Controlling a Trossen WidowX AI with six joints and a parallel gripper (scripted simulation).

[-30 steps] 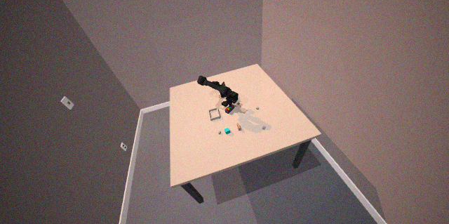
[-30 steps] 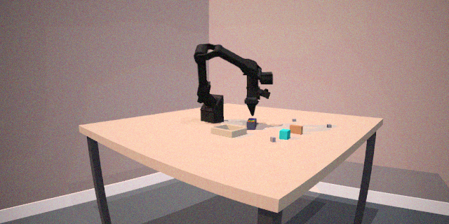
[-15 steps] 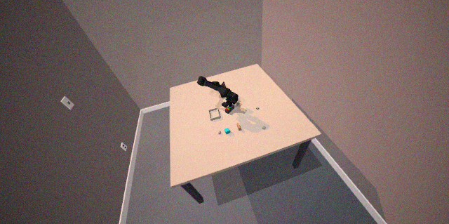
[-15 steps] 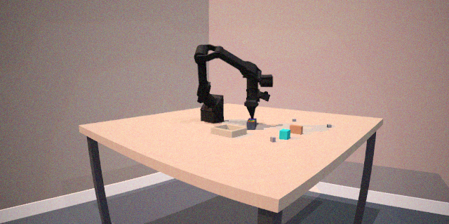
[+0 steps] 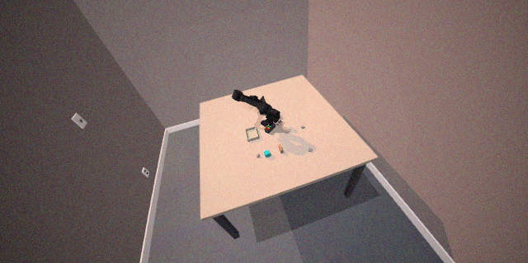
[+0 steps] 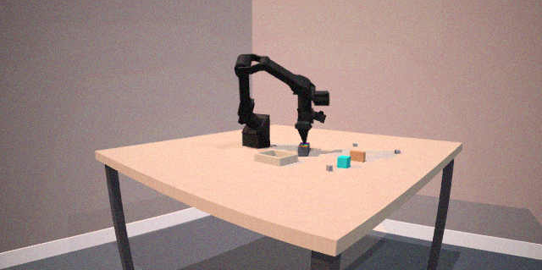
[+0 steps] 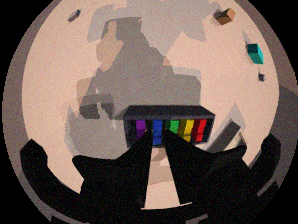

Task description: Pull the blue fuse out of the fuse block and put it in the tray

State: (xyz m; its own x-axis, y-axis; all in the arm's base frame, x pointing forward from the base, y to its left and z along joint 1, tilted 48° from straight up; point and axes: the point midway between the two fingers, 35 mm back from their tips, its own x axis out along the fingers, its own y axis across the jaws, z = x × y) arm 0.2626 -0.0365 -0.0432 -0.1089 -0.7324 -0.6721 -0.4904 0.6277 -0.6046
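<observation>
Right now my gripper tip is 2 cm above the blue fuse. The rest, counted from my gripper tip: teal cube 26 cm ahead, 13 cm to the right, 2 cm below; shallow tray 19 cm to the right, 4 cm below.
</observation>
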